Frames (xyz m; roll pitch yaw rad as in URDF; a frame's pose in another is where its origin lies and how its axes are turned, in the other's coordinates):
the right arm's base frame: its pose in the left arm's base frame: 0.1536 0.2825 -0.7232 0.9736 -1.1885 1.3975
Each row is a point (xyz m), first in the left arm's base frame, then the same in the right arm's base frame.
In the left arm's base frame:
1: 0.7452 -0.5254 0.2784
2: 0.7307 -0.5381 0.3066
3: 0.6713 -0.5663 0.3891
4: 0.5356 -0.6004 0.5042
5: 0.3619 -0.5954 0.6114
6: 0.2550 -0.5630 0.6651
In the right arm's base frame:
1: 0.6705 0.4352 1.1692
2: 0.6910 0.4623 1.1729
3: 0.7534 0.5470 1.1657
4: 0.8389 0.6981 1.1139
5: 0.9291 0.8471 1.0072
6: 0.9839 0.9157 0.9198

